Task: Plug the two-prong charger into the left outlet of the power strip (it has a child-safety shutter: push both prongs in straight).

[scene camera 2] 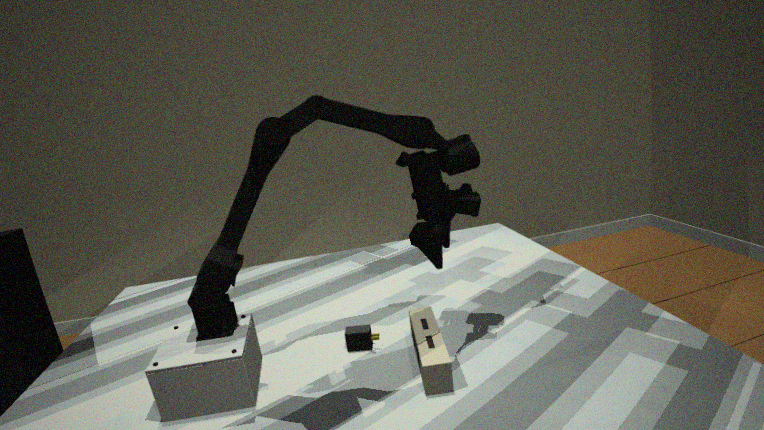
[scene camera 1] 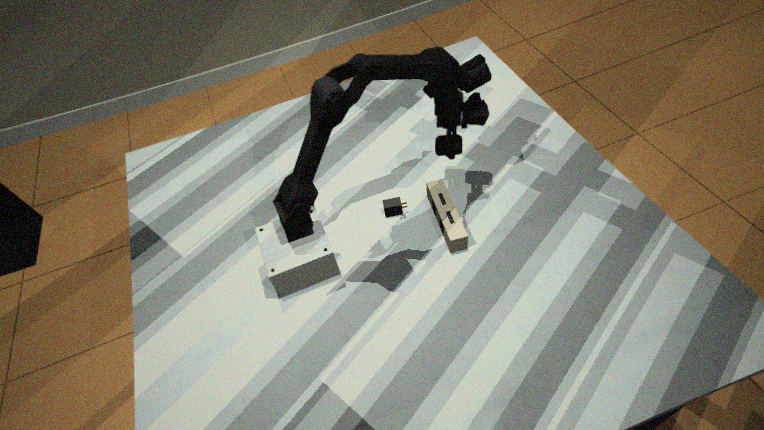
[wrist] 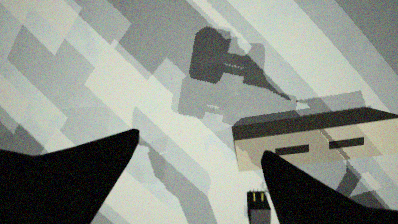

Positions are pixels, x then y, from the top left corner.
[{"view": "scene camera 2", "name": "gripper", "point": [443, 257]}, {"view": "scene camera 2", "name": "black two-prong charger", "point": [358, 338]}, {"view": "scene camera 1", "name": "gripper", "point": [452, 144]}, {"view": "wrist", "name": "gripper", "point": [201, 145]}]
